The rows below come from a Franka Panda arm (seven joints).
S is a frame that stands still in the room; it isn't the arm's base.
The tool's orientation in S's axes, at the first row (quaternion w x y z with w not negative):
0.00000 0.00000 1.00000 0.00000
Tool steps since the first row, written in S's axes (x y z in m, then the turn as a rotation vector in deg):
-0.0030 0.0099 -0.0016 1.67 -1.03 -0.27
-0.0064 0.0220 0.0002 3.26 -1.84 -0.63
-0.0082 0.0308 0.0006 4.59 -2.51 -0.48
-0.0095 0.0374 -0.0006 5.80 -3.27 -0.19
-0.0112 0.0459 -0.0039 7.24 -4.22 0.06
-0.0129 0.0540 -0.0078 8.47 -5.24 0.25
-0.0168 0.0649 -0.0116 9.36 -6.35 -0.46
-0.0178 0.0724 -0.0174 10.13 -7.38 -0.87
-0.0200 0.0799 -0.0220 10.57 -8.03 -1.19
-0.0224 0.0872 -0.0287 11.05 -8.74 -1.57
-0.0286 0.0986 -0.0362 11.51 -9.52 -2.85
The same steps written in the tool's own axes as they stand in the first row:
0.0030 0.0099 0.0016 -1.67 -1.03 0.27
0.0064 0.0220 -0.0002 -3.26 -1.84 0.63
0.0082 0.0308 -0.0006 -4.59 -2.51 0.48
0.0095 0.0374 0.0006 -5.80 -3.27 0.19
0.0112 0.0459 0.0039 -7.24 -4.22 -0.06
0.0129 0.0540 0.0078 -8.47 -5.24 -0.25
0.0168 0.0649 0.0116 -9.36 -6.35 0.46
0.0178 0.0724 0.0174 -10.13 -7.38 0.87
0.0200 0.0799 0.0220 -10.57 -8.03 1.19
0.0224 0.0872 0.0287 -11.05 -8.74 1.57
0.0286 0.0986 0.0362 -11.51 -9.52 2.85

